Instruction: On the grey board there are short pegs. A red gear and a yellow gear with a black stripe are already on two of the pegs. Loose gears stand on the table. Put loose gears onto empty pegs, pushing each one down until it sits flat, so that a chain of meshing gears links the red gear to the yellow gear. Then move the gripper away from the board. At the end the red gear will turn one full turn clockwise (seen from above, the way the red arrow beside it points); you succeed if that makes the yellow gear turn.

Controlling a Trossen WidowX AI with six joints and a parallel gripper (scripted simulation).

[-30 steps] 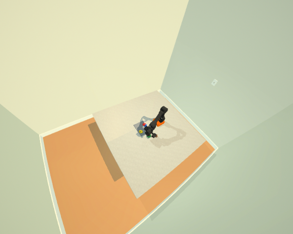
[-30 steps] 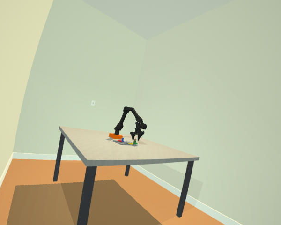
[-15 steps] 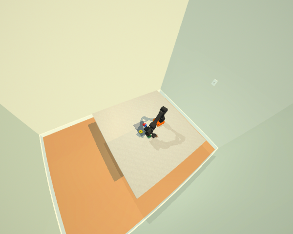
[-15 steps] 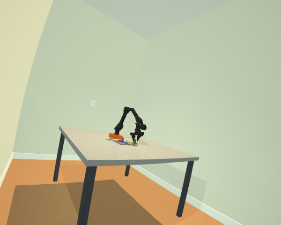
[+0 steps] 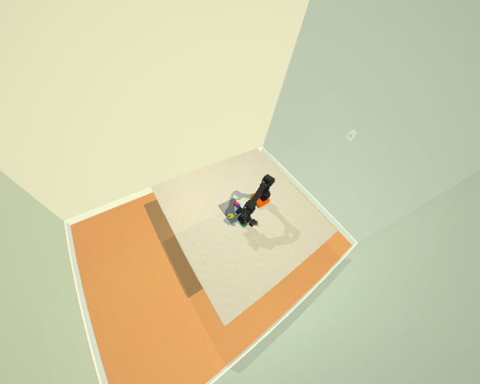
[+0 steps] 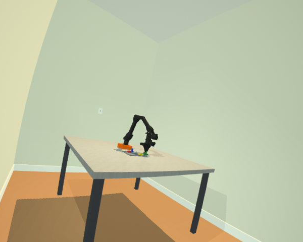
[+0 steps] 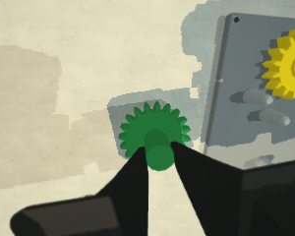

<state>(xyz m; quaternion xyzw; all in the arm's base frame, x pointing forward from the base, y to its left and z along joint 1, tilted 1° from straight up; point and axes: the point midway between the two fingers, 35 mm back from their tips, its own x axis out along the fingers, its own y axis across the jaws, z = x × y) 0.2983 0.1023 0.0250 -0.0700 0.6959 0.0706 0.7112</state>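
The blue gear lies 150 mm to the right of my gripper tip and 50 mm behind it. Also, from my gripper tip: green gear (10 mm below); red gear (190 mm to the right, 40 mm behind, 10 mm below); brown gear (90 mm behind, 60 mm to the left, 10 mm below).
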